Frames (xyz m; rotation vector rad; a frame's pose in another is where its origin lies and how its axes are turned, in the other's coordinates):
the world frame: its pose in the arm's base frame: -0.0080 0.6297 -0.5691 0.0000 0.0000 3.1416
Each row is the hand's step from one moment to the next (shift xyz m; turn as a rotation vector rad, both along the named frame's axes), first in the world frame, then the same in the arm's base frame.
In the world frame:
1: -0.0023 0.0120 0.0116 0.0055 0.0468 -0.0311
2: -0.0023 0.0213 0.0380 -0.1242 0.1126 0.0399
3: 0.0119 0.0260 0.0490 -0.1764 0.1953 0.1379
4: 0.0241 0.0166 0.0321 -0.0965 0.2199 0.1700
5: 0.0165 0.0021 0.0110 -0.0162 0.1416 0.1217
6: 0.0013 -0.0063 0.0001 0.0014 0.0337 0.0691
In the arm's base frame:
1: 0.0023 -0.0120 0.0116 -0.0055 -0.0468 -0.0311
2: 0.0023 -0.0213 0.0380 0.1242 -0.1126 0.0399
3: -0.0119 -0.0260 0.0490 0.1764 -0.1953 0.1379
4: -0.0241 -0.0166 0.0321 0.0965 -0.2199 0.1700
5: -0.0165 -0.0021 0.0110 0.0162 -0.1416 0.1217
6: -0.0013 0.0063 0.0001 -0.0014 -0.0337 0.0691

